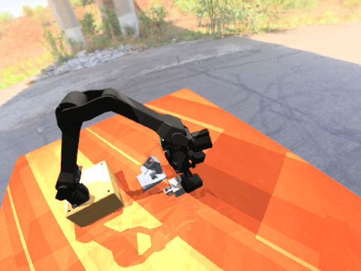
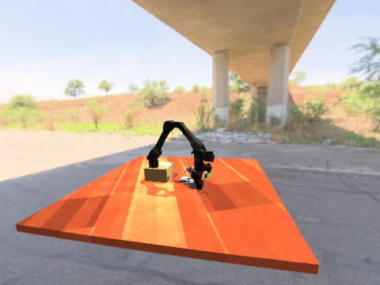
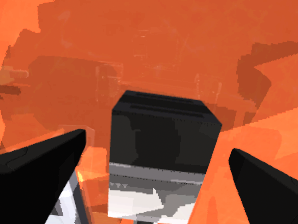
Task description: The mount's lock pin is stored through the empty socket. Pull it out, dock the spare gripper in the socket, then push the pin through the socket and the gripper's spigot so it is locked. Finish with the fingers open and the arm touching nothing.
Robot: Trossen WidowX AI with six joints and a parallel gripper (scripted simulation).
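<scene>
Right now the spare gripper is 30 mm behind my gripper tip, 10 mm to the left of it and 10 mm below it. Round my gripper tip: green slanted bar (50 mm ahead, 220 mm to the left, 10 mm below); then mount (70 mm behind, 120 mm to the left, 20 mm above).
</scene>
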